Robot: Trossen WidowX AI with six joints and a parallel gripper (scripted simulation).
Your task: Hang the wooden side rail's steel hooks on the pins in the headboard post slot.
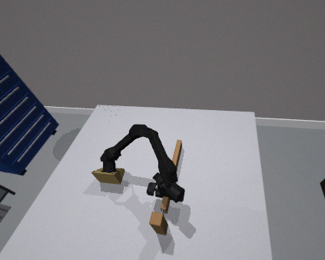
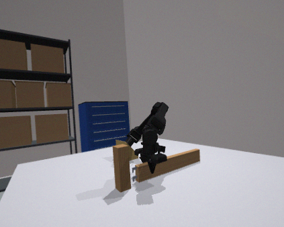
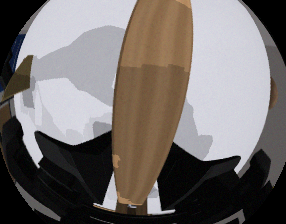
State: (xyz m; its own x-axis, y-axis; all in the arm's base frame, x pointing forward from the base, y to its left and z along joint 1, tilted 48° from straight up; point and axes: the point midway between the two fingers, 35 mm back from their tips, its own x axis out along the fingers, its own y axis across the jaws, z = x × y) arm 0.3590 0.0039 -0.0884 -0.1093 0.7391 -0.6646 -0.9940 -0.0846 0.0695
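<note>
Right now the headboard post is 1 cm ahead of my gripper tip, 15 cm to the right of it and 6 cm above it.
</note>
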